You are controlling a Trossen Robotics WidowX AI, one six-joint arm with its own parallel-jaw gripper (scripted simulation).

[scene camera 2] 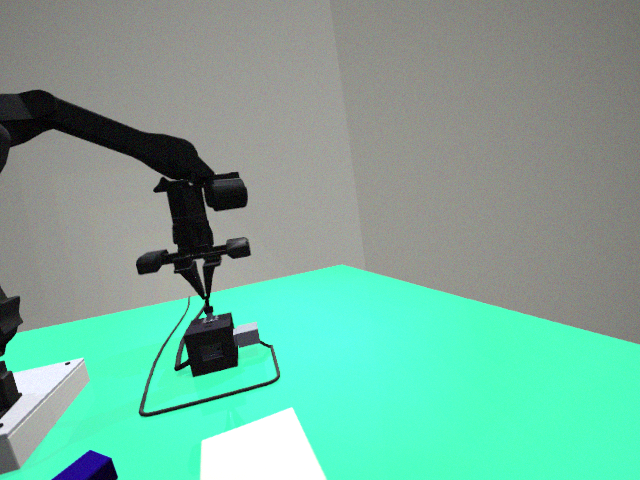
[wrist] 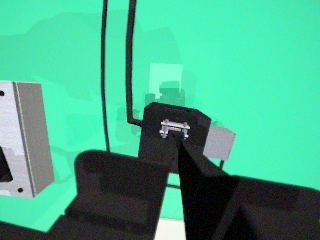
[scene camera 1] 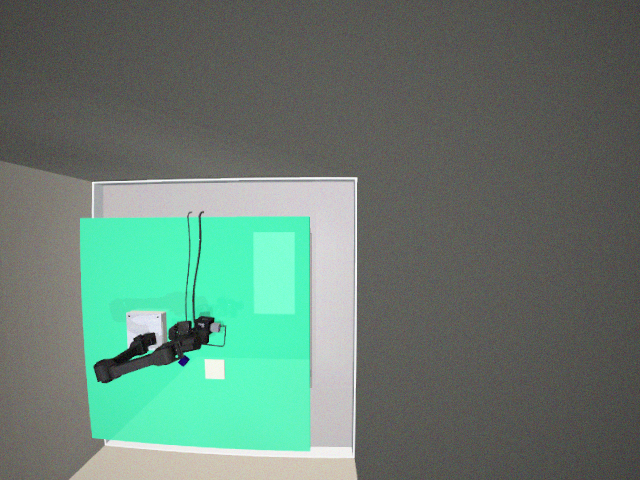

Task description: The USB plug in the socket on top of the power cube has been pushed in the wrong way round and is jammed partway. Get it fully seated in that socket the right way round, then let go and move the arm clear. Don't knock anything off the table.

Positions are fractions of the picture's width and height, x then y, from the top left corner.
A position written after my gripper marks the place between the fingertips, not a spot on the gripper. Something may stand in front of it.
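Note:
I'm holding a dark USB plug in my gripper (scene camera 2: 0.32, 0.62), and the wrist view shows my gripper (wrist: 0.55, 0.60) too. There's also a black power cube (scene camera 2: 0.33, 0.72) that I can see.

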